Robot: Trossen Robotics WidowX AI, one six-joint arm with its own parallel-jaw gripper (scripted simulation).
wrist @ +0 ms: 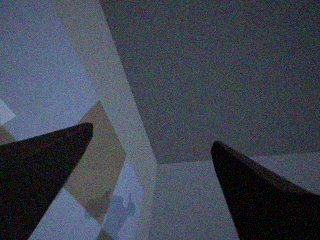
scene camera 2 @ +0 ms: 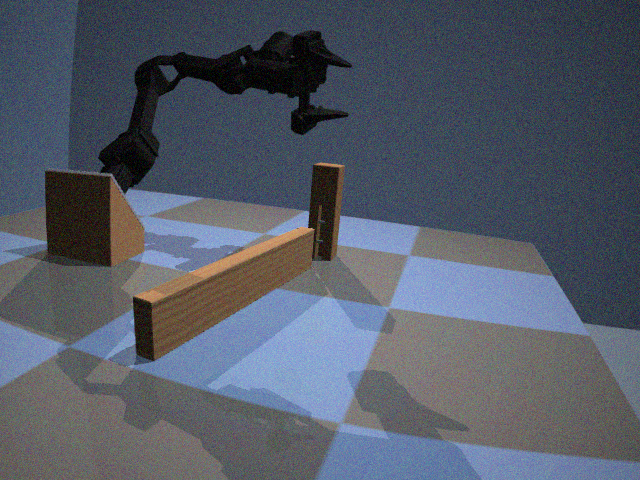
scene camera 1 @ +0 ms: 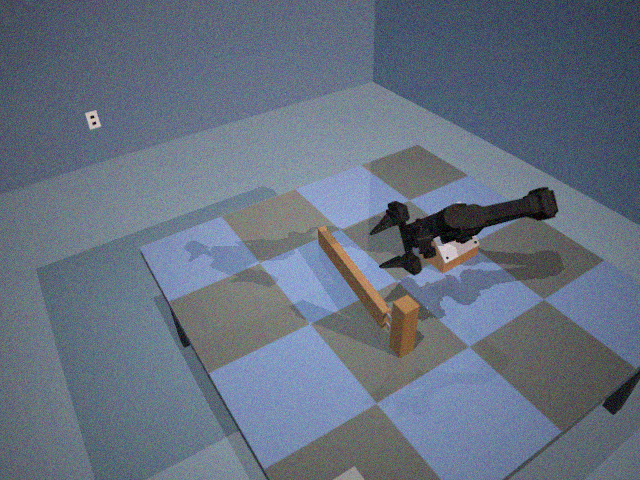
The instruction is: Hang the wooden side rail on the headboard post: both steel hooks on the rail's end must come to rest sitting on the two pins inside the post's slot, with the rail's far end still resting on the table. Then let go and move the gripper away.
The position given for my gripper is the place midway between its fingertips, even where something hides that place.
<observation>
My gripper (scene camera 2: 349, 91) is open, with nothing in its grasp. Further things: a wooden side rail (scene camera 2: 165, 317) and a headboard post (scene camera 2: 327, 179).
The wooden side rail also shows in scene camera 1 (scene camera 1: 373, 302). My gripper shows as well in the wrist view (wrist: 154, 137) and in scene camera 1 (scene camera 1: 374, 250). The headboard post shows as well in scene camera 1 (scene camera 1: 405, 311). The wrist view does not show the wooden side rail: it is out of frame.
</observation>
